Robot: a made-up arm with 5 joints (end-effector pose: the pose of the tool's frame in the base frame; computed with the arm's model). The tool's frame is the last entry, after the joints.
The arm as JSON. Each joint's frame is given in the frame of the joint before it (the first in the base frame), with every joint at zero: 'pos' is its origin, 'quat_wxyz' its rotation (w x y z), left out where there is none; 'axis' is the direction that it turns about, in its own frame. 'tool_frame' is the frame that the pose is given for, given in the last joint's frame.
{
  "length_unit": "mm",
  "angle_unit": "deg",
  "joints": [
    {
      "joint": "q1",
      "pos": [
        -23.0,
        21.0,
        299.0
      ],
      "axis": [
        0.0,
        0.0,
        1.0
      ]
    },
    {
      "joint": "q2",
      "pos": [
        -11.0,
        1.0,
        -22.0
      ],
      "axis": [
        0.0,
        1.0,
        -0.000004
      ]
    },
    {
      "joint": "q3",
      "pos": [
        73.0,
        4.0,
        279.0
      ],
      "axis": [
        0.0,
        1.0,
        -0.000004
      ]
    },
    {
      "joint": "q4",
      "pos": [
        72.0,
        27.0,
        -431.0
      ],
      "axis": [
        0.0,
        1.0,
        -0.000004
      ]
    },
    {
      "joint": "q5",
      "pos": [
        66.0,
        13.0,
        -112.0
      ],
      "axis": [
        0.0,
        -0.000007,
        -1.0
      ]
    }
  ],
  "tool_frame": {
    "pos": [
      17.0,
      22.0,
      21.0
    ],
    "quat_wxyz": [
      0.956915,
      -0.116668,
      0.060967,
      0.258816
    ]
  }
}
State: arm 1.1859 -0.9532 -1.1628 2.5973 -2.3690
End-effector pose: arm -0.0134 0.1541 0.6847 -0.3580 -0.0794 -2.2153
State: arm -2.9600 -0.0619 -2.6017 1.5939 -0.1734
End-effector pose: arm -0.3022 -0.1010 1.0013 -1.2030 0.6301 -2.1243
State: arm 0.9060 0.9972 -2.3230 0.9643 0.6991
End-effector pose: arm 0.4415 0.6961 0.2802 -0.0593 -0.2152 0.7034
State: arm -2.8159 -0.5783 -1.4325 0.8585 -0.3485
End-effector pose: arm -0.3510 -0.1652 0.8303 -1.2708 0.6462 -1.8110
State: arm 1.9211 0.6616 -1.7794 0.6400 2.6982
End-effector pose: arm -0.2910 0.7027 0.2752 0.2552 0.4146 -0.1826
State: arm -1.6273 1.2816 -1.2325 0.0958 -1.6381
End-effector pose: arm 0.0172 -0.3392 -0.2437 -0.0987 0.0754 0.5413
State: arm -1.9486 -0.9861 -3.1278 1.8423 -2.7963
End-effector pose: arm 0.2107 0.5285 0.7664 -1.3637 2.1972 0.8423
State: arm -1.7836 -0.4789 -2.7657 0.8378 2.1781
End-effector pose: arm 0.0341 0.1978 1.0969 -0.0775 -2.7622 -1.3848
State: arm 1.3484 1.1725 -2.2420 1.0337 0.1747
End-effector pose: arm 0.0862 0.7927 0.0861 -0.2775 -0.0667 1.6876
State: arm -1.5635 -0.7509 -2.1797 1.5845 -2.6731
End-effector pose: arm 0.0098 0.0515 0.9869 -1.3069 1.0910 1.4148
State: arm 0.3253 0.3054 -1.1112 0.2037 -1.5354
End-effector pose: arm 0.5175 0.2695 0.2249 -0.8779 -0.6348 2.1876
